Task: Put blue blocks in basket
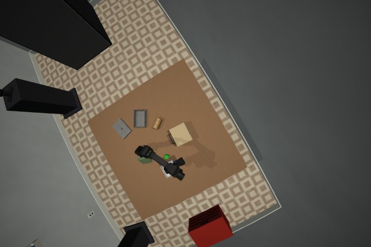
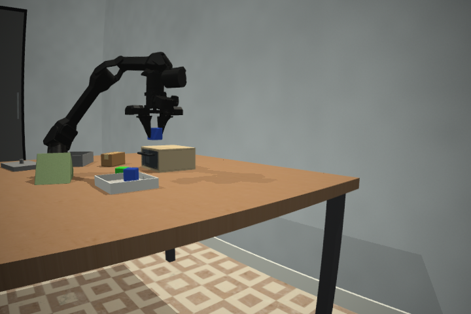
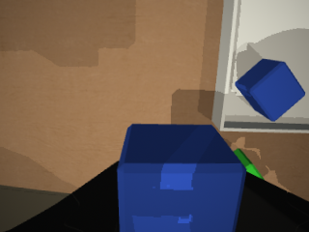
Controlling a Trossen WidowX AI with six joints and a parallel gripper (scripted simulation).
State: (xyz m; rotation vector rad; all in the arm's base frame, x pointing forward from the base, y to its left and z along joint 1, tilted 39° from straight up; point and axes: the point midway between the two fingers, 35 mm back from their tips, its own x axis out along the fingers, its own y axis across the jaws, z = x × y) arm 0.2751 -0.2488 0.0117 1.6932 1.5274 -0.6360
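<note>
Now: the white basket 12 cm behind my hand, 6 cm to the right of it and 16 cm below it. Also, from my hand: brown box: 4 cm behind, 41 cm to the left, 14 cm below; then grey lidded box: 43 cm behind, 53 cm to the left, 15 cm below; then tan drawer unit: 15 cm ahead, 22 cm to the left, 13 cm below.
</note>
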